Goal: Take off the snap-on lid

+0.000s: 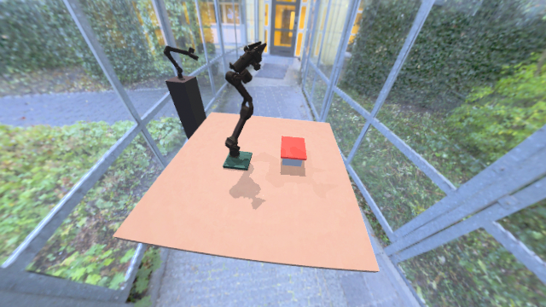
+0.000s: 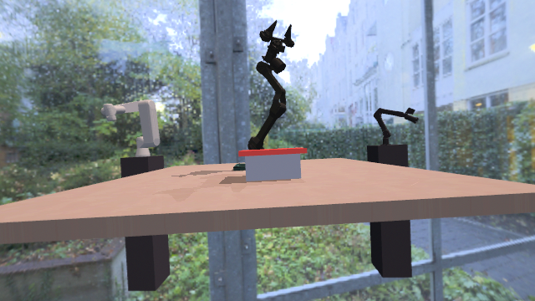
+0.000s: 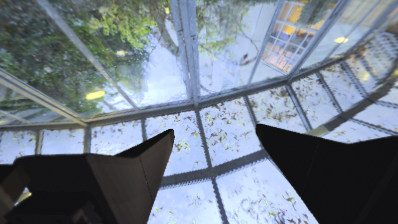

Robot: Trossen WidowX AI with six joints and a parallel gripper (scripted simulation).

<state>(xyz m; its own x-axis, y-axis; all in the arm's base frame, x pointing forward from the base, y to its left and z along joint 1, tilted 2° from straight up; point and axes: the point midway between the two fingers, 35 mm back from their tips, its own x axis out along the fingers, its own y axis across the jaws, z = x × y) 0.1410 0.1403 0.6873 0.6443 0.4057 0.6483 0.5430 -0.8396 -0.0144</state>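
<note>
My gripper tip is now 25 cm short of the red lid, 8 cm to the left of it and 62 cm above it. Round my gripper tip: grey storage box (25 cm ahead, 8 cm to the right, 67 cm below).
</note>
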